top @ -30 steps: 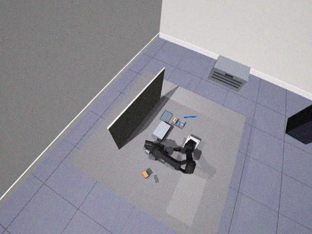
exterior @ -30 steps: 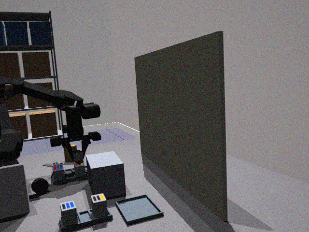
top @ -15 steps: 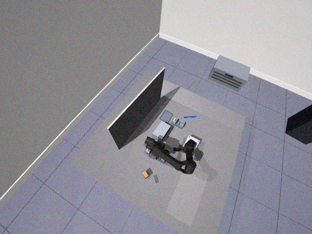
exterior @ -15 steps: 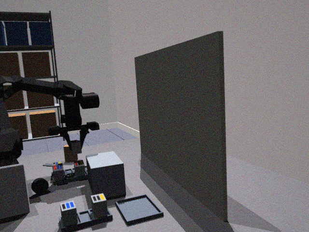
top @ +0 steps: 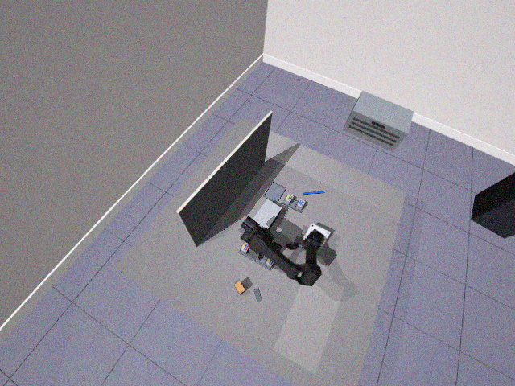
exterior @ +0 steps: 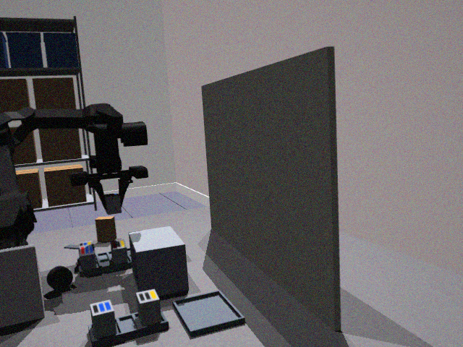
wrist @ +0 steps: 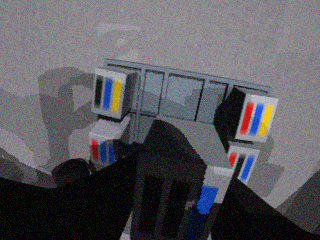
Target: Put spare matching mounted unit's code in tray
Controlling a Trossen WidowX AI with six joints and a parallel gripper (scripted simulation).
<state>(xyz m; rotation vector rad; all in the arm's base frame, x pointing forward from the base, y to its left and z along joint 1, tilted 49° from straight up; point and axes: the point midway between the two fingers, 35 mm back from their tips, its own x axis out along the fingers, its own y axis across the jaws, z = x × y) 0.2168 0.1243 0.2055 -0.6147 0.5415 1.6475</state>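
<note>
My gripper tip is 14 cm short of the shallow tray, 39 cm to the left of it and 13 cm above it. Round my gripper tip: mounted unit (8 cm ahead, 18 cm to the right, 9 cm below); then orange box (2 cm behind, 20 cm to the left, 10 cm below); then tall grey-green panel (31 cm ahead, 19 cm to the right, 9 cm above).
</note>
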